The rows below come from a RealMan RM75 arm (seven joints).
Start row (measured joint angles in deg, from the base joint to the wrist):
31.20, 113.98, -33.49, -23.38, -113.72, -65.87, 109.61
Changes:
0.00, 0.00, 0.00, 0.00, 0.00, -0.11, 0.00
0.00, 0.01, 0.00, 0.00, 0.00, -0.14, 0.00
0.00, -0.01, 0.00, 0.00, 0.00, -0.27, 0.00
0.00, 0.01, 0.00, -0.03, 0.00, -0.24, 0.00
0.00, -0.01, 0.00, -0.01, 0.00, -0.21, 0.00
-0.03, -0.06, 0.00, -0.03, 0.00, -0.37, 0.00
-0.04, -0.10, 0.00, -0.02, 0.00, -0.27, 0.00
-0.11, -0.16, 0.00, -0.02, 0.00, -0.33, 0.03
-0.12, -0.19, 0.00, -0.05, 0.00, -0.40, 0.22
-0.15, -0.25, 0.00, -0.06, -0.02, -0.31, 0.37
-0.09, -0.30, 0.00, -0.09, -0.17, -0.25, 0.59
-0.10, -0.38, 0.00, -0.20, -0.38, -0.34, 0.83
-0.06, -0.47, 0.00, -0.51, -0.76, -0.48, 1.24
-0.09, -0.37, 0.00, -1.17, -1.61, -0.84, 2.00
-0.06, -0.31, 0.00, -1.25, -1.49, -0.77, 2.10
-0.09, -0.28, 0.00, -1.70, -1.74, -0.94, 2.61
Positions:
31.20, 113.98, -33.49, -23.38, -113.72, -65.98, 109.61
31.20, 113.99, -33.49, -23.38, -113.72, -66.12, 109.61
31.20, 113.98, -33.49, -23.38, -113.72, -66.39, 109.61
31.20, 113.99, -33.49, -23.41, -113.72, -66.63, 109.61
31.20, 113.98, -33.49, -23.42, -113.72, -66.84, 109.61
31.17, 113.92, -33.49, -23.45, -113.72, -67.21, 109.61
31.13, 113.82, -33.49, -23.47, -113.72, -67.48, 109.61
31.02, 113.66, -33.49, -23.49, -113.72, -67.81, 109.64
30.90, 113.47, -33.49, -23.54, -113.72, -68.21, 109.86
30.75, 113.22, -33.49, -23.60, -113.74, -68.52, 110.23
30.66, 112.92, -33.49, -23.69, -113.91, -68.77, 110.82
30.56, 112.54, -33.49, -23.89, -114.29, -69.11, 111.65
30.50, 112.07, -33.49, -24.40, -115.05, -69.59, 112.89
30.41, 111.70, -33.49, -25.57, -116.66, -70.43, 114.89
30.35, 111.39, -33.49, -26.82, -118.15, -71.20, 116.99
30.26, 111.11, -33.49, -28.52, -119.89, -72.14, 119.60

